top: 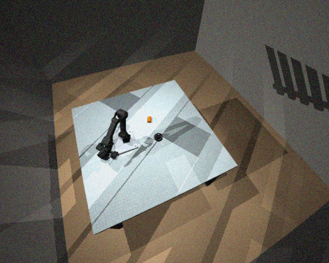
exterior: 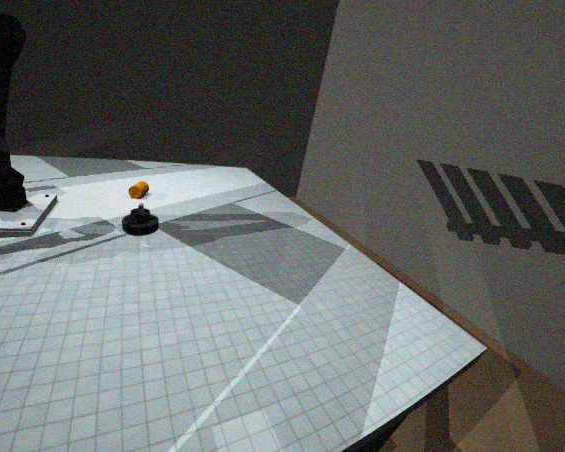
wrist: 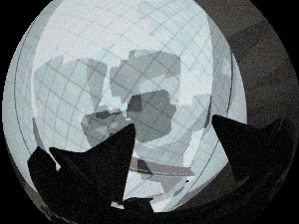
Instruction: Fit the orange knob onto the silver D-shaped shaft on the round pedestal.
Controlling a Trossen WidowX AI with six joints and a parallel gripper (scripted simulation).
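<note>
Now: gripper tip 470 mm short of the orange knob, 260 mm to the right of it and 20 mm above it. The rest, counted from my gripper tip: dark round pedestal (510 mm ahead, 40 mm to the left, 10 mm below).
</note>
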